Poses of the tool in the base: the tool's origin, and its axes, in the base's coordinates. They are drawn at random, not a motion.
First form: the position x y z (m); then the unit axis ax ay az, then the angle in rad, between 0 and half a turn.
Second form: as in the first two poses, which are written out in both.
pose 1, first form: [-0.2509 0.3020 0.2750 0.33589 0.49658 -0.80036 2.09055]
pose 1, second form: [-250.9 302.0 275.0 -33.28 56.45 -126.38]
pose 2, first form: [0.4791 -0.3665 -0.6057 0.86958 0.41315 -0.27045 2.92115]
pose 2, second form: [479.1 -366.5 -605.7 -177.89 33.71 51.47]
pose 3, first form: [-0.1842 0.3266 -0.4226 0.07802 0.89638 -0.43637 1.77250]
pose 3, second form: [-184.2 326.6 -422.6 -85.89 66.79 -119.33]
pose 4, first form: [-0.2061 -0.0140 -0.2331 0.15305 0.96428 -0.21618 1.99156]
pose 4, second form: [-206.1 -14.0 -233.1 -155.81 67.94 178.39]
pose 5, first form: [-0.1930 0.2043 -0.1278 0.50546 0.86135 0.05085 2.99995]
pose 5, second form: [-193.0 204.3 -127.8 170.86 4.04 118.87]
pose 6, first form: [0.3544 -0.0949 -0.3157 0.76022 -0.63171 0.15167 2.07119]
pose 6, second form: [354.4 -94.9 -315.7 130.32 -46.46 -56.97]
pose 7, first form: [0.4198 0.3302 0.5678 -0.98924 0.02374 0.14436 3.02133]
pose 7, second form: [419.8 330.2 567.8 -173.29 16.70 -1.76]
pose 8, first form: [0.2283 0.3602 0.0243 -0.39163 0.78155 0.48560 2.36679]
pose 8, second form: [228.3 360.2 24.3 129.47 60.79 -157.71]
